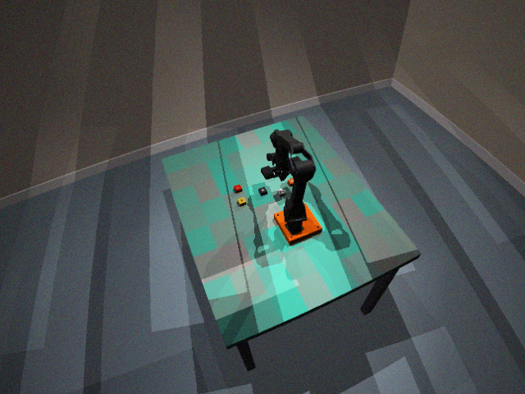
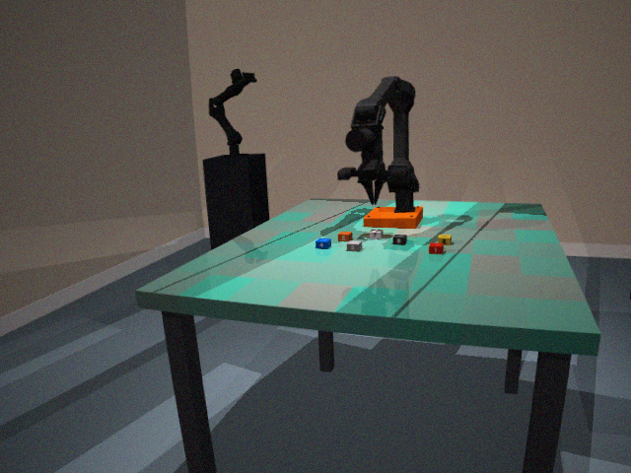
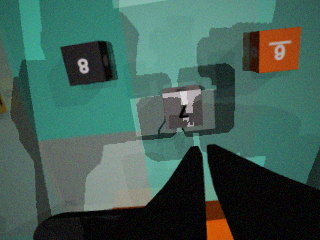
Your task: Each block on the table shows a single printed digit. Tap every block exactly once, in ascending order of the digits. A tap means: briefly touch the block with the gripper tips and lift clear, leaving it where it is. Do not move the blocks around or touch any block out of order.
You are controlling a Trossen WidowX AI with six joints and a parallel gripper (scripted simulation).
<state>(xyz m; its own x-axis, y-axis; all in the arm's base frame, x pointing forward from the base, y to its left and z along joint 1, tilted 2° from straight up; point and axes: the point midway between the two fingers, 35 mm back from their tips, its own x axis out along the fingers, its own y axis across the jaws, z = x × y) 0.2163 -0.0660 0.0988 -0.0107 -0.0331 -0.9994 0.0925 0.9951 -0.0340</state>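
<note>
Now: gripper tip 60 mm short of the black block, 80 mm to the right of it and 80 mm above it. Round my gripper tip: orange block (30 mm ahead, 80 mm to the right, 80 mm below); then white block (80 mm below); then grey block (130 mm ahead, 30 mm to the right, 80 mm below).
</note>
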